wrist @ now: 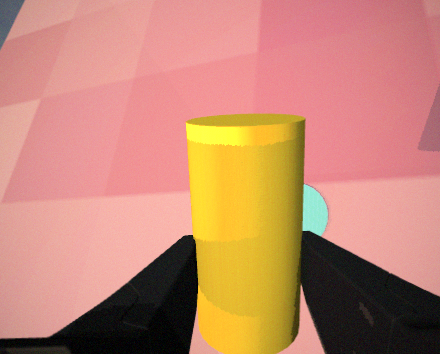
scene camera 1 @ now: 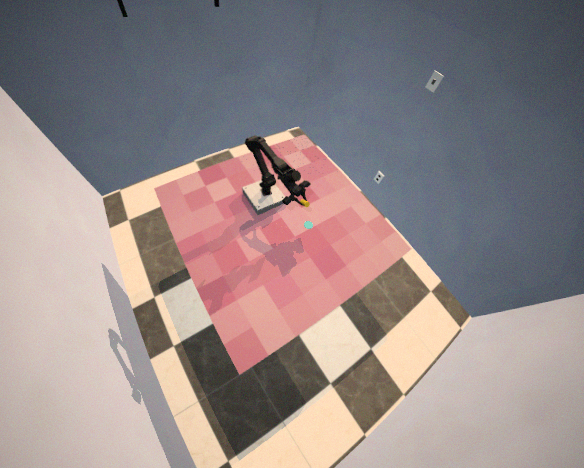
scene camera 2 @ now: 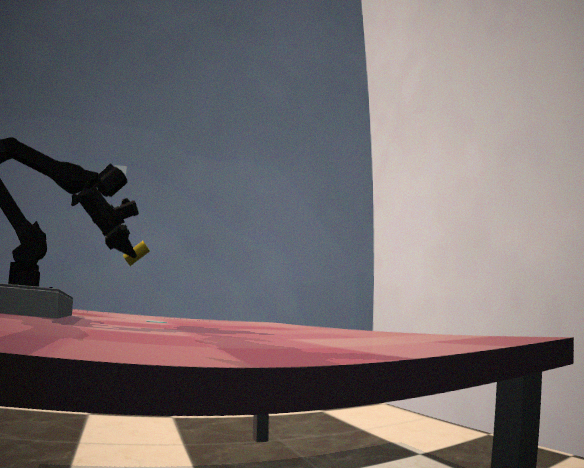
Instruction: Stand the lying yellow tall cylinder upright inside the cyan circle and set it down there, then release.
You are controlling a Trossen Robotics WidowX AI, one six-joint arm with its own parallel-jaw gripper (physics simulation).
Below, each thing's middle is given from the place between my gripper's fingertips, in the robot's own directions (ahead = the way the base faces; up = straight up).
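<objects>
Yellow cylinder [wrist: 246, 171], 10 mm above my hand. Going by their middles, nearest to my gripper of the things named here: the cylinder. Cyan circle [wrist: 315, 215]: my gripper 60 mm short of it, 30 mm to the right of it, 170 mm above it.
</objects>
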